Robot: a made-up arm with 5 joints.
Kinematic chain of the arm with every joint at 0, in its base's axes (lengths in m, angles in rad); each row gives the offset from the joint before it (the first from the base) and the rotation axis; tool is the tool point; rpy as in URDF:
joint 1: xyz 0 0 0.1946 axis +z
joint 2: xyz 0 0 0 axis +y
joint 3: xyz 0.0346 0 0.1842 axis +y
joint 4: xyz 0.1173 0 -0.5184 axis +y
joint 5: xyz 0.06 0 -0.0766 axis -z
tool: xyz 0 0 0 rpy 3.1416 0 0
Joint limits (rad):
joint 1: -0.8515..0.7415
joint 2: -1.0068..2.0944
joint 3: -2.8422..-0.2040
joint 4: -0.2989..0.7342
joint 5: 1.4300..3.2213
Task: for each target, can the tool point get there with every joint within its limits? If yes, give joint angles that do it. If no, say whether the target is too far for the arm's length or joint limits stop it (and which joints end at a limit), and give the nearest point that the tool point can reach.
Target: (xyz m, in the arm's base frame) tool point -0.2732 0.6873 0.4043
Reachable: no: joint limits stop it (at a limit: joint 1, joint 2, joint 3, joint 4) | nearest point -0.4349 0.4965 0.6304 | short by 0.337 m
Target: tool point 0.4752 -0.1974 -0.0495
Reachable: yes | joints -0.3938 0.1913 -0.6877 -0.2192 2.9035
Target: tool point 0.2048 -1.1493 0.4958
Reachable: no: too far | nearest point 0.5149 -0.5879 0.4301 | short by 0.645 m
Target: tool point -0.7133 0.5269 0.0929
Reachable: no: too far | nearest point -0.3913 0.2890 0.0850 | short by 0.400 m
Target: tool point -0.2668 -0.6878 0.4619
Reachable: no: joint limits stop it (at a limit: joint 1, joint 2, joint 3, joint 4) | nearest point -0.4867 -0.4458 0.6304 | short by 0.368 m
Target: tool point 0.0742 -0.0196 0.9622
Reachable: yes | joints -0.2575 -0.7066 -1.9526 0.5334 2.5373
